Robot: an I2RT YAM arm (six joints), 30 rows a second.
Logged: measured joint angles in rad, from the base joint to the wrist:
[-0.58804 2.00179 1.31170 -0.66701 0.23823 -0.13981]
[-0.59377 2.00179 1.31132 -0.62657 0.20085 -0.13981]
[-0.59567 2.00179 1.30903 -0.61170 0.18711 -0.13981]
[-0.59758 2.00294 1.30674 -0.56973 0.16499 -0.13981]
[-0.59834 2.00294 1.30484 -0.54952 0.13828 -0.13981]
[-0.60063 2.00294 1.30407 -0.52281 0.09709 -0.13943]
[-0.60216 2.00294 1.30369 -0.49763 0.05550 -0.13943]
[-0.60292 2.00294 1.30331 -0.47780 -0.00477 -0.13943]
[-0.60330 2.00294 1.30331 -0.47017 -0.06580 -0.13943]
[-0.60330 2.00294 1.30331 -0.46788 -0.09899 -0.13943]
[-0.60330 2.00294 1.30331 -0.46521 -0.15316 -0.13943]
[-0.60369 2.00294 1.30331 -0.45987 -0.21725 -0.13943]
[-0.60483 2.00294 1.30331 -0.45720 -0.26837 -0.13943]
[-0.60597 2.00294 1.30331 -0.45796 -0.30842 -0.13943]
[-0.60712 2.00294 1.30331 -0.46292 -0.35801 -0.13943]
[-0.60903 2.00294 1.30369 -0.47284 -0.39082 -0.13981]
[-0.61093 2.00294 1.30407 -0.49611 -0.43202 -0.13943]
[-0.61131 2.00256 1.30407 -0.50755 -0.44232 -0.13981]
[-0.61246 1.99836 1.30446 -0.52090 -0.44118 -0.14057]
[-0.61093 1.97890 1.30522 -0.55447 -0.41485 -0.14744]
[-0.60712 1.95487 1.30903 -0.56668 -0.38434 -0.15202]
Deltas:
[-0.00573 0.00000 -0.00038 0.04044 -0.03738 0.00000]
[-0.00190 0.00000 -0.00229 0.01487 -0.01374 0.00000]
[-0.00191 0.00115 -0.00229 0.04197 -0.02212 0.00000]
[-0.00076 0.00000 -0.00190 0.02021 -0.02671 0.00000]
[-0.00229 0.00000 -0.00077 0.02671 -0.04119 0.00038]
[-0.00153 0.00000 -0.00038 0.02518 -0.04159 0.00000]
[-0.00076 0.00000 -0.00038 0.01983 -0.06027 0.00000]
[-0.00038 0.00000 0.00000 0.00763 -0.06103 0.00000]
[0.00000 0.00000 0.00000 0.00229 -0.03319 0.00000]
[0.00000 0.00000 0.00000 0.00267 -0.05417 0.00000]
[-0.00039 0.00000 0.00000 0.00534 -0.06409 0.00000]
[-0.00114 0.00000 0.00000 0.00267 -0.05112 0.00000]
[-0.00114 0.00000 0.00000 -0.00076 -0.04005 0.00000]
[-0.00115 0.00000 0.00000 -0.00496 -0.04959 0.00000]
[-0.00191 0.00000 0.00038 -0.00992 -0.03281 -0.00038]
[-0.00190 0.00000 0.00038 -0.02327 -0.04120 0.00038]
[-0.00038 -0.00038 0.00000 -0.01144 -0.01030 -0.00038]
[-0.00115 -0.00420 0.00039 -0.01335 0.00114 -0.00076]
[0.00153 -0.01946 0.00076 -0.03357 0.02633 -0.00687]
[0.00381 -0.02403 0.00381 -0.01221 0.03051 -0.00458]

